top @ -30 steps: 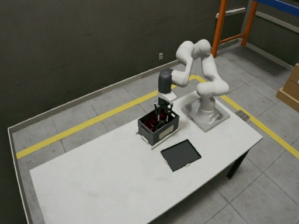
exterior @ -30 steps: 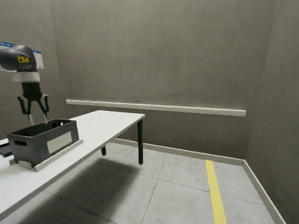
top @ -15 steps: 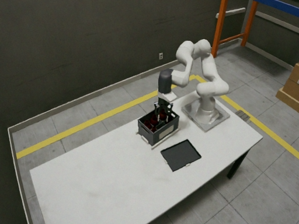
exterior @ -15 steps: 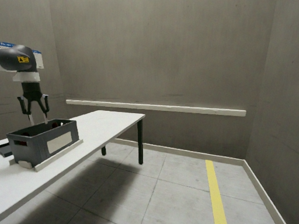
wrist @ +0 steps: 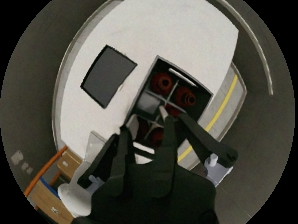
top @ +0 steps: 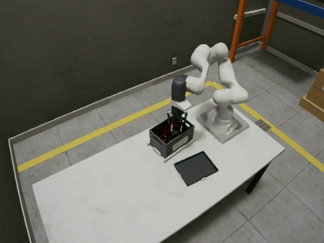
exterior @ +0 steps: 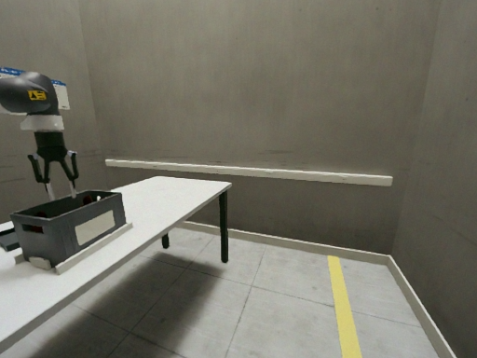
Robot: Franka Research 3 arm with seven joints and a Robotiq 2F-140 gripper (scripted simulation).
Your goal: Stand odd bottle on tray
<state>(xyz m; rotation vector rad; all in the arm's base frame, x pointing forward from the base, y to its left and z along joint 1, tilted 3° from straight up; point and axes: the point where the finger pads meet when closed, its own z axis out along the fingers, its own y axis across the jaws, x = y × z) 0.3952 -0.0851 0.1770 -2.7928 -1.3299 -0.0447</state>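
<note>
Right now the dark grey crate is 130 mm below my hand and 40 mm to the right of it. Round my hand: flat black tray 240 mm to the left, 200 mm below.
</note>
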